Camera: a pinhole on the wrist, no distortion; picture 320 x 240 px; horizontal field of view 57.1 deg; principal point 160.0 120.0 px. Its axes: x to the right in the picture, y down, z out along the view. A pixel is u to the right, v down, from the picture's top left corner.
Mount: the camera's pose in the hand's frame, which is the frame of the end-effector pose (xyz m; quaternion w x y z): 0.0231 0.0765 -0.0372 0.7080 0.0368 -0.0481 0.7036
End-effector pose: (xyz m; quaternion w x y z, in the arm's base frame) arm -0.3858 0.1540 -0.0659 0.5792 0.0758 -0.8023 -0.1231
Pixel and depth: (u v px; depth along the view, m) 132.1 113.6 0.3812
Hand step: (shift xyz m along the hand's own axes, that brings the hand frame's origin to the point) 0.0250 -0.0051 0.3370
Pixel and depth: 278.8 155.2 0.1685
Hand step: 0.0005 0.1240 0.1379
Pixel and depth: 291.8 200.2 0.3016
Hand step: -0.0634 0.1752 0.2771
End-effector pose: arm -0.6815 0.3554 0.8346 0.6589 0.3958 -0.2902 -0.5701
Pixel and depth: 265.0 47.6 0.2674
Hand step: 0.0851 0.1388 0.2407
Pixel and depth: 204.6 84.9 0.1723
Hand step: 0.0410 0.0817 0.1373
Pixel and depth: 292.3 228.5 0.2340
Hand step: -0.0665 0.1536 0.2064
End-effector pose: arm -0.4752 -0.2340 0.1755 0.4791 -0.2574 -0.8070 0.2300
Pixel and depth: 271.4 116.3 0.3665
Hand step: 0.0225 0.1704 0.3433
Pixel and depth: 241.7 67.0 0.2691
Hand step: 0.0676 0.1181 0.2396
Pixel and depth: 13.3 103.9 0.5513
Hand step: 0.0428 -0.2628 0.4776
